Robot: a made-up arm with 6 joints.
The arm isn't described. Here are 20 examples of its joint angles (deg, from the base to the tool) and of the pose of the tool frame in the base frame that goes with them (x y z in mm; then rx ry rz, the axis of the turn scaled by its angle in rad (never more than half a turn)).
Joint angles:
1: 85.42 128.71 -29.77 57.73 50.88 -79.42
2: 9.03 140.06 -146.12 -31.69 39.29 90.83
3: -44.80 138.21 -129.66 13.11 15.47 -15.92
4: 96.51 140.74 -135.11 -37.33 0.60 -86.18
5: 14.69 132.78 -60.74 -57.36 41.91 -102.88
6: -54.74 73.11 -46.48 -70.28 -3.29 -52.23
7: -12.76 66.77 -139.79 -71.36 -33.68 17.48
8: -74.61 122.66 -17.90 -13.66 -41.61 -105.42
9: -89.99 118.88 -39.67 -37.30 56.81 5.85
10: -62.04 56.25 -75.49 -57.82 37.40 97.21
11: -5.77 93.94 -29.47 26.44 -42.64 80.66
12: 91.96 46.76 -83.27 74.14 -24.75 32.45
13: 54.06 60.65 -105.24 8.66 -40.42 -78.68
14: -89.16 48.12 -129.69 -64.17 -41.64 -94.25
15: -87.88 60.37 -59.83 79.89 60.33 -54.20
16: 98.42 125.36 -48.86 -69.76 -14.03 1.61
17: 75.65 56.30 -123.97 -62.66 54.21 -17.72
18: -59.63 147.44 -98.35 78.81 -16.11 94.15
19: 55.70 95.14 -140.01 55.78 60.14 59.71
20: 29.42 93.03 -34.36 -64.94 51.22 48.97
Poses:
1: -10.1 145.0 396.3 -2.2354 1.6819 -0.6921
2: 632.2 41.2 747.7 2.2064 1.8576 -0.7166
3: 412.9 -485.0 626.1 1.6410 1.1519 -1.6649
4: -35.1 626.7 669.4 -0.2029 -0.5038 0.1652
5: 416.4 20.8 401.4 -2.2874 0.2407 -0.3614
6: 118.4 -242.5 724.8 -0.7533 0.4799 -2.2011
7: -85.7 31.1 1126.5 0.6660 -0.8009 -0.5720
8: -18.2 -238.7 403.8 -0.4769 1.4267 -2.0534
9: -60.6 -304.1 423.6 -0.4455 -1.4472 1.0889
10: 26.6 -153.8 975.3 2.7505 -0.1412 -0.9612
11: 222.2 -115.6 582.6 -2.5764 -1.4050 -0.0606
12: 41.1 10.8 956.7 -0.4512 -2.2065 -1.3327
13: 66.0 -6.2 1059.1 1.4086 -0.1626 -0.1698
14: -25.8 242.2 1092.5 1.3871 1.9445 1.2613
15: 27.5 -185.6 770.4 1.9620 1.2528 -1.0197
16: -83.8 352.0 416.7 -1.3849 0.5379 0.1818
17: 14.5 -106.5 1099.7 0.8078 0.6491 -0.6511
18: 188.4 -510.2 356.6 -2.1115 0.6130 -1.3831
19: 173.9 256.1 1055.4 0.1341 -2.9649 -0.3485
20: 246.9 92.3 542.3 -0.0726 1.2507 -2.1989
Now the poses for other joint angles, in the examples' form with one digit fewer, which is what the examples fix.
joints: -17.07 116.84 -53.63 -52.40 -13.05 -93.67
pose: 372 -177 494 -1.227 0.331 -1.065
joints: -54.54 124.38 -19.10 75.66 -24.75 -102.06
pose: 24 -133 407 -0.364 -1.720 1.976
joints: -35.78 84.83 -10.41 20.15 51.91 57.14
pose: 51 -103 479 -1.025 -0.890 0.747
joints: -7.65 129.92 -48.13 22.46 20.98 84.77
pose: 320 -119 358 -1.449 -0.834 0.828
